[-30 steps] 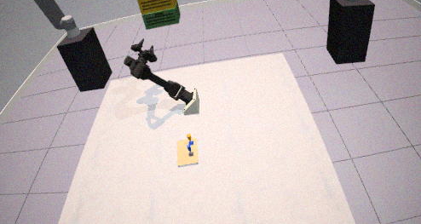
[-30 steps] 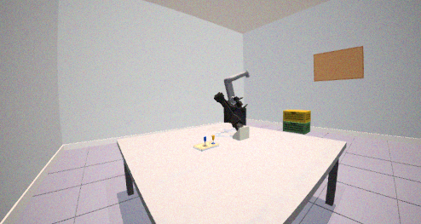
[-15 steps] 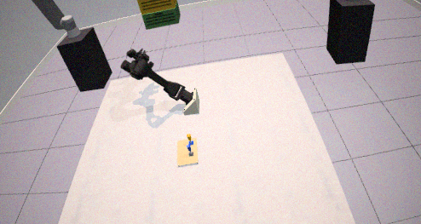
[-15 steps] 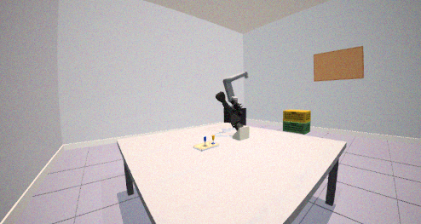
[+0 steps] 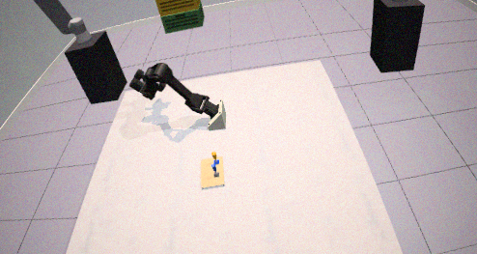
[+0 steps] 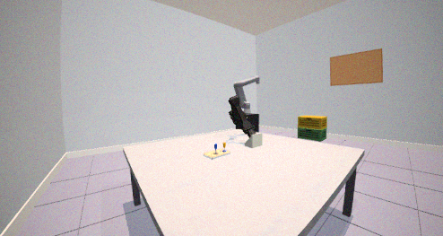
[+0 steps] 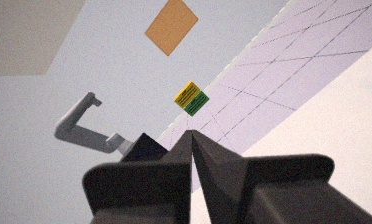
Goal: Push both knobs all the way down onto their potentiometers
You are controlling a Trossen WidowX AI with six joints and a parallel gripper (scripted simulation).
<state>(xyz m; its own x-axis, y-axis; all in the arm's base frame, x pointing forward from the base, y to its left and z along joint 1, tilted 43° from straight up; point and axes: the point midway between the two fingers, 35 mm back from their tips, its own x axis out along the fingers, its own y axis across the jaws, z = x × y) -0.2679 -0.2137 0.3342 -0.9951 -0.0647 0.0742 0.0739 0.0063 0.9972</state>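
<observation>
Now: the orange knob 600 mm ahead of my gripper tip, 410 mm to the left of it and 110 mm below it. From my gripper tip the other things lie so: blue knob: 670 mm ahead, 420 mm to the left, 100 mm below.
</observation>
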